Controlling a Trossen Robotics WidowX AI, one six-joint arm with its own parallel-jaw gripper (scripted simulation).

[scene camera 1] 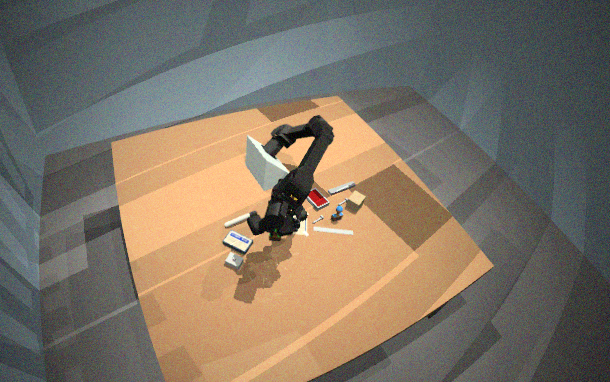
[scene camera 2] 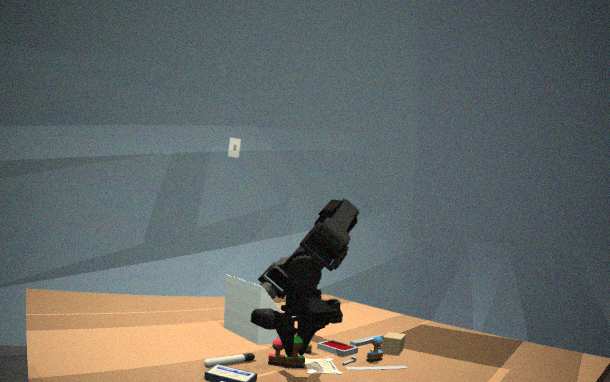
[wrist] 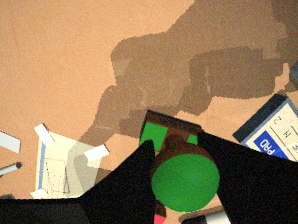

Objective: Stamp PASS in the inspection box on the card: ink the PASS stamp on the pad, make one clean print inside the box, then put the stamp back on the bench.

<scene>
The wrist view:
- my gripper: 175, 143
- green-knobbed stamp: 184, 176
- white card: 66, 167
</scene>
